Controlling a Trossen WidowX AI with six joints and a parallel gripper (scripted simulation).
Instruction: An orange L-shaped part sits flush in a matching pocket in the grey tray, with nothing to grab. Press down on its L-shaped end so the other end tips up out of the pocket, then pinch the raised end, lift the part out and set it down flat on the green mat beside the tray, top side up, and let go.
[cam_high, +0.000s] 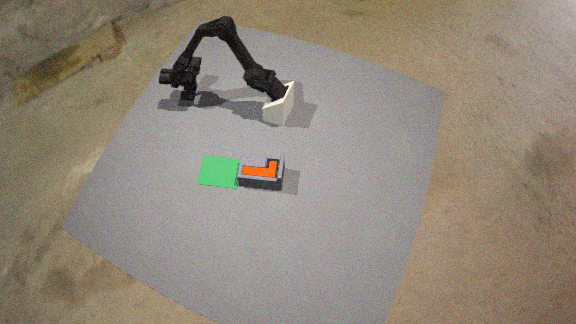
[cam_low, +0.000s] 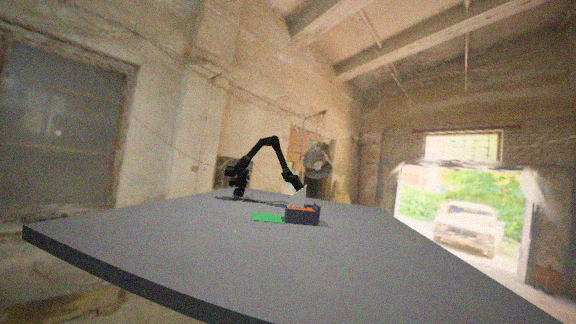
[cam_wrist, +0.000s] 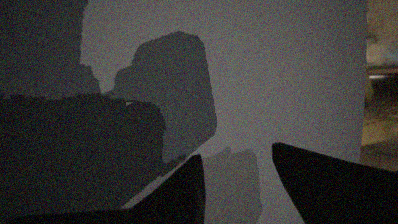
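My gripper tip is 440 mm to the right of the orange l-shaped part, 340 mm short of it and 20 mm below it. Round my gripper tip: green mat: 370 mm ahead, 280 mm to the left, 40 mm below.
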